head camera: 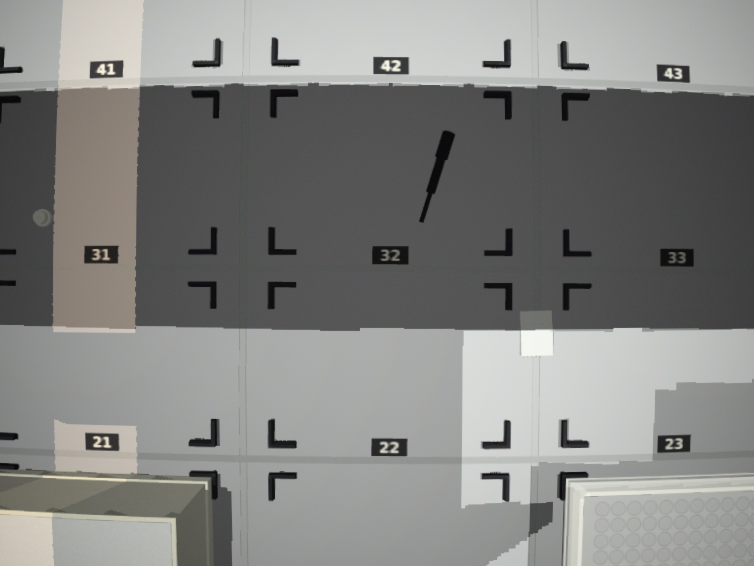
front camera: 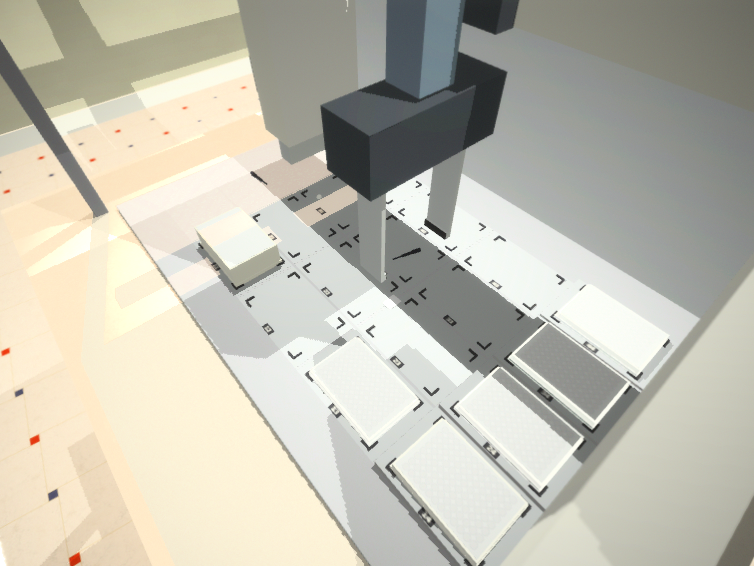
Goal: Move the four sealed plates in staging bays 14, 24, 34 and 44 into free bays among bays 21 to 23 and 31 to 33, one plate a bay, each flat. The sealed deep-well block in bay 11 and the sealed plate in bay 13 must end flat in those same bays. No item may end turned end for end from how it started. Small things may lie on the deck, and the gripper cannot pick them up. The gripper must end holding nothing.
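The sealed deep-well block sits in bay 11. A sealed plate lies flat in bay 13. At the near right end of the deck in the front view, sealed plates lie flat: one in bay 14, one in bay 24, one in bay 34 and one in bay 44. My gripper is open, its two jaws wide apart with no plate between them, above the middle of the deck. The gripper does not show in the head view.
A dark screwdriver-like tool lies in bay 32. A small round cap lies in bay 31. A pale square piece lies between bays 22 and 23. Another dark tool lies near the far end. The grey pipetting stage hangs behind the gripper.
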